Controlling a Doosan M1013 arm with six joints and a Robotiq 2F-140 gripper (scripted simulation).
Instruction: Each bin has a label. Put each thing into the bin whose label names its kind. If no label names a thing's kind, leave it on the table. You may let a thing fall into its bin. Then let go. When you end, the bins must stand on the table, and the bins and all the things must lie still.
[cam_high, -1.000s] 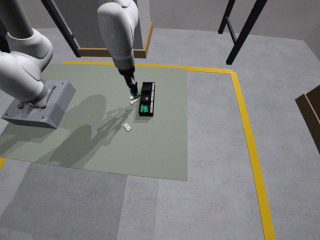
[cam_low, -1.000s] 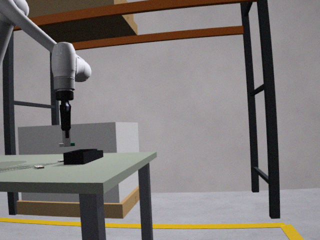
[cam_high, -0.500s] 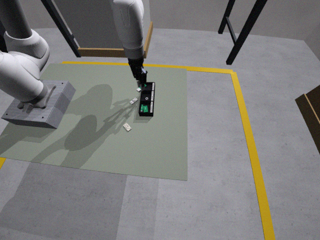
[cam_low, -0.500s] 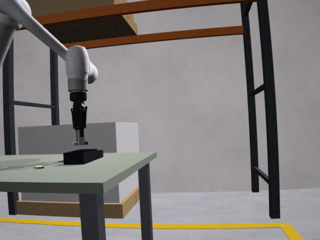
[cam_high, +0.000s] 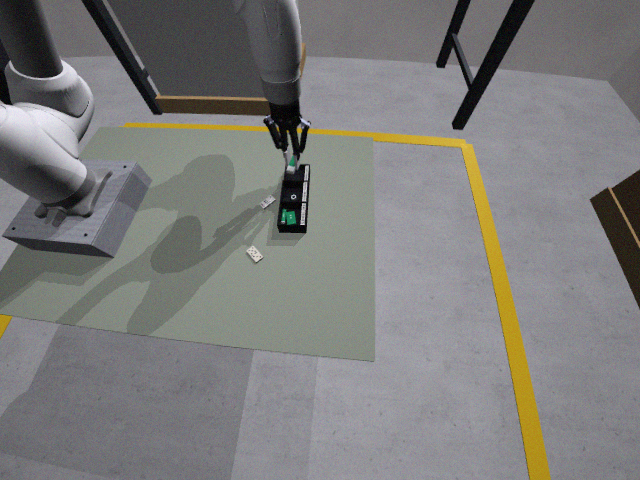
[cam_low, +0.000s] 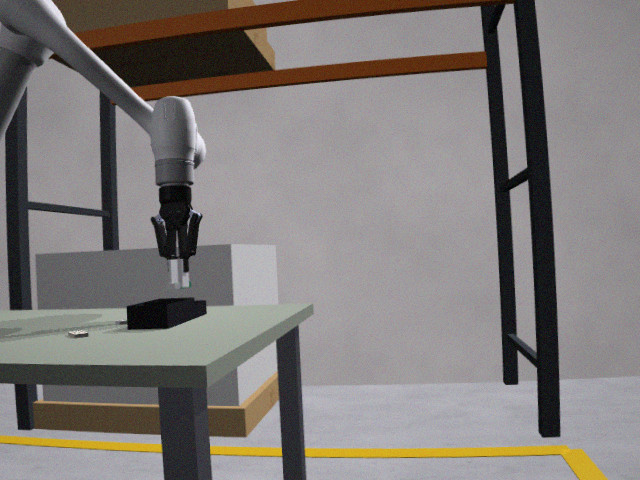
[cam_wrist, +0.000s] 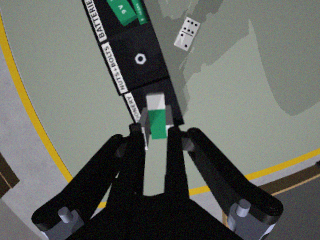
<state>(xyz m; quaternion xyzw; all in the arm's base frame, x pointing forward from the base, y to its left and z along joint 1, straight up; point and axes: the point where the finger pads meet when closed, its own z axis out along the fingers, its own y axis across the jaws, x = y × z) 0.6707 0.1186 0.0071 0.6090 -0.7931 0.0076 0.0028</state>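
Right now the green-and-white stick is 10 mm to the right of my hand and 30 mm below it. Round my hand: cylindrical battery 30 mm behind, 160 mm to the right, 90 mm below; green battery 180 mm to the right, 90 mm below; nut 80 mm to the right, 90 mm below.
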